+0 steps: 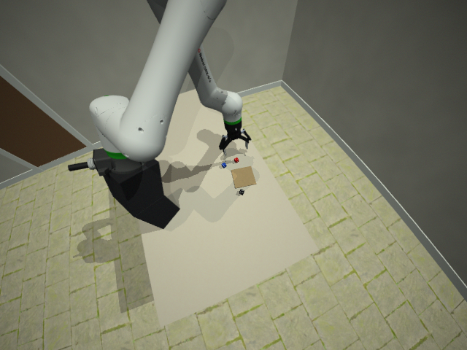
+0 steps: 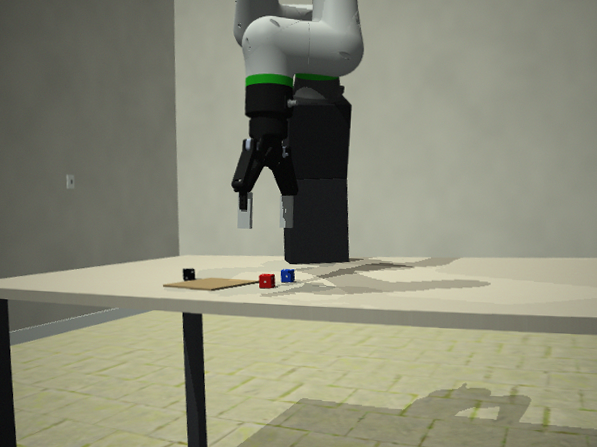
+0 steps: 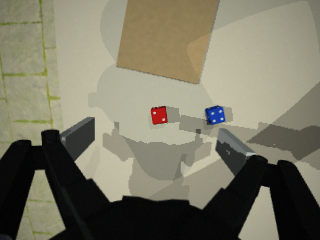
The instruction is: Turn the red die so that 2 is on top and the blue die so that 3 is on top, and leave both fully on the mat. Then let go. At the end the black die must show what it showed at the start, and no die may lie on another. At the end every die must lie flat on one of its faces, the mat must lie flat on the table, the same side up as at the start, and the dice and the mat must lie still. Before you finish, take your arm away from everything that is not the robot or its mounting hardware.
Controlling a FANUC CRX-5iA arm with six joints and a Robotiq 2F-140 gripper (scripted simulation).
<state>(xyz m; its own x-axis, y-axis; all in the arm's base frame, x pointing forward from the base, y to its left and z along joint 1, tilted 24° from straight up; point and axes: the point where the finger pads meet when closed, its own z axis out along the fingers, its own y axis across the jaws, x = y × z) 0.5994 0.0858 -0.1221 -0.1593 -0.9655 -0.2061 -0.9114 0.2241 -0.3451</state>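
My gripper is now 11 cm above the red die. Round my hand: blue die (11 cm below, 10 cm behind); then black die (23 cm to the right, 11 cm below, 9 cm behind); then brown mat (14 cm to the right, 12 cm below, 2 cm behind).
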